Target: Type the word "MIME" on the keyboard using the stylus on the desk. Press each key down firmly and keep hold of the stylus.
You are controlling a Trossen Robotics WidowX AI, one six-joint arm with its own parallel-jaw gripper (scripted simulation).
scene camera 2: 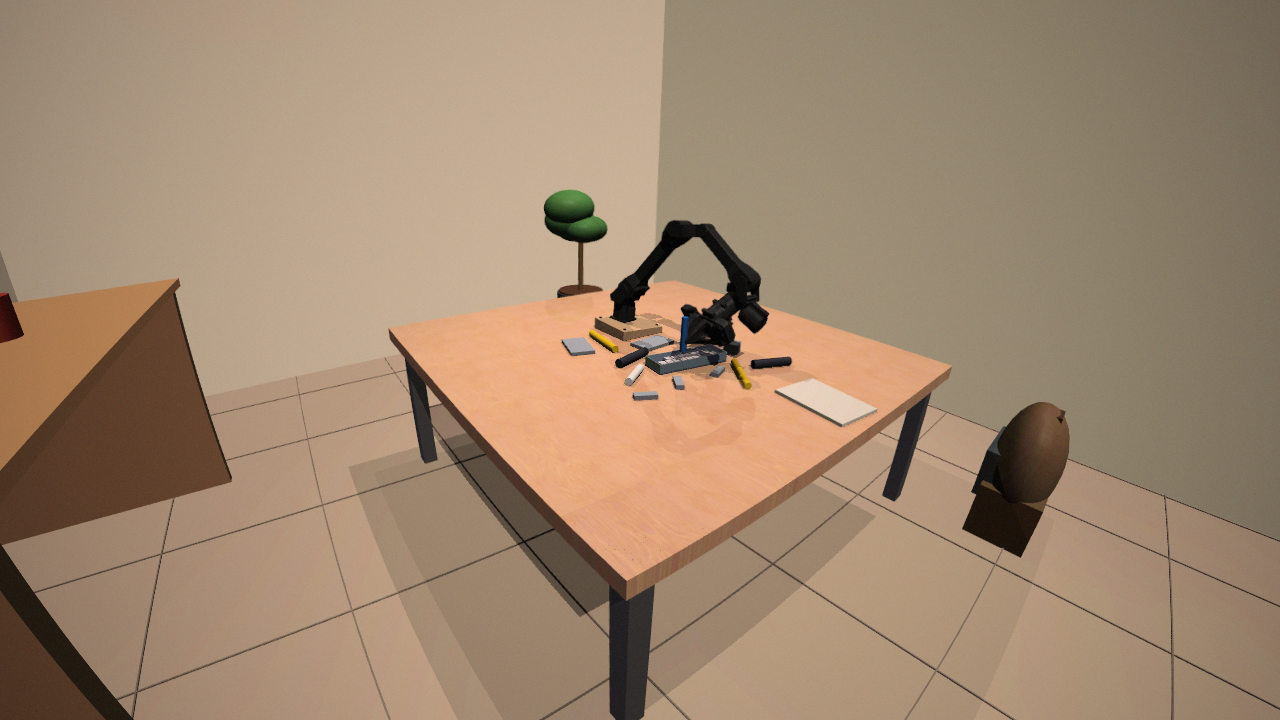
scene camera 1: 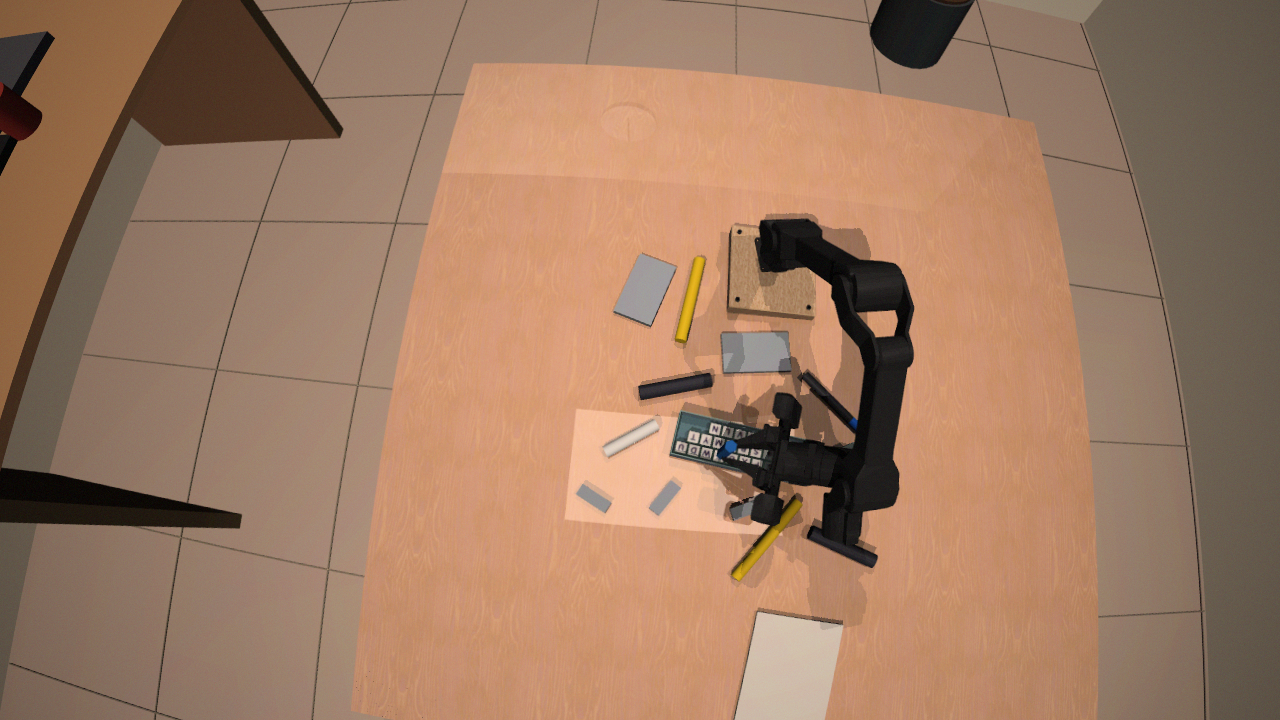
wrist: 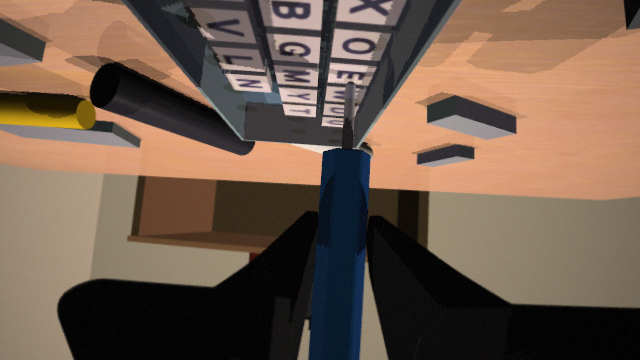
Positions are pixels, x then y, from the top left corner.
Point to a white sheet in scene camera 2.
837,407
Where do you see a blue stylus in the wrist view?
At 337,306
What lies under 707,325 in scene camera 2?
My gripper.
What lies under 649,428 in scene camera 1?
A white cylinder.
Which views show my gripper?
Scene camera 2, scene camera 1 and the wrist view: all of them.
